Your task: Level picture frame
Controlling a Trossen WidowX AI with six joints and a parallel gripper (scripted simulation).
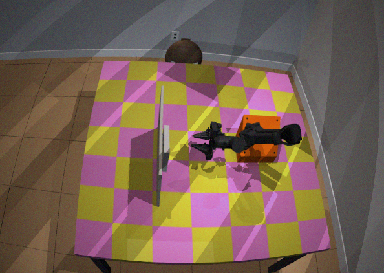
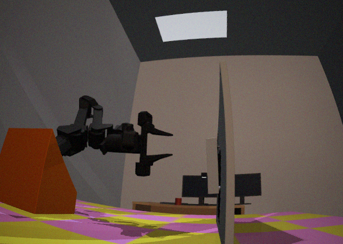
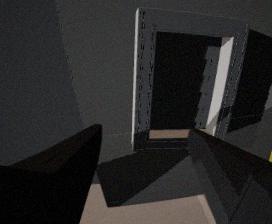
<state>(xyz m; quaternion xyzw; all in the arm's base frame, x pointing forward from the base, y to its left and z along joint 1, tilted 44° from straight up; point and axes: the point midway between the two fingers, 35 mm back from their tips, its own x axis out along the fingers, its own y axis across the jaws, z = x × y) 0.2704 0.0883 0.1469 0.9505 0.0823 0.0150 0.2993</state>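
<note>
Right now the picture frame is 120 mm ahead of my gripper tip, 60 mm below it and 20 mm to the left of it. Round my gripper tip: thin upright wall panel (130 mm ahead, 80 mm below).
</note>
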